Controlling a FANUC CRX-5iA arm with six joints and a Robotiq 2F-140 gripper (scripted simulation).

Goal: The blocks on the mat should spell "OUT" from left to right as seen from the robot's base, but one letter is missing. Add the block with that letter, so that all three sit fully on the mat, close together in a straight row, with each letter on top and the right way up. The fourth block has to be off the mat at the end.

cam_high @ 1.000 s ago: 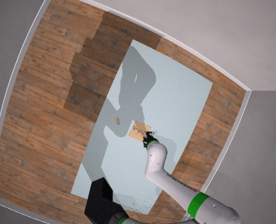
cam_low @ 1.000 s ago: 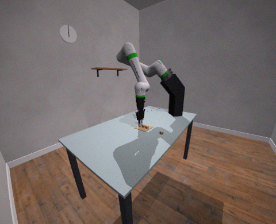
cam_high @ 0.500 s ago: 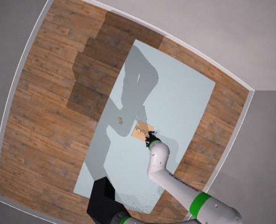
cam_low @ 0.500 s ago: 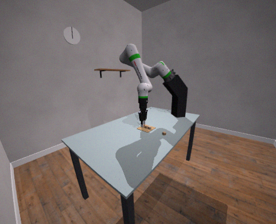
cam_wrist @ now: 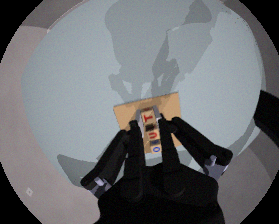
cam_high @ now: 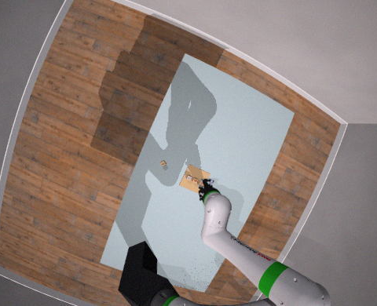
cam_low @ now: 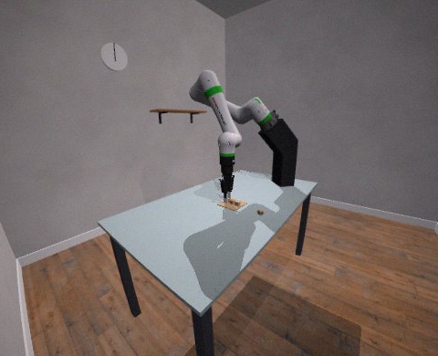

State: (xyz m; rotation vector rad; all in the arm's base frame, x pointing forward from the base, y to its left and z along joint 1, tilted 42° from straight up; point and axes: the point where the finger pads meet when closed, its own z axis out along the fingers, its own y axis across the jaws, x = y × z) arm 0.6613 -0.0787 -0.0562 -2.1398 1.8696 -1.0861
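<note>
Right now my hand is 40 mm to the right of the mat and 40 mm above it.
</note>
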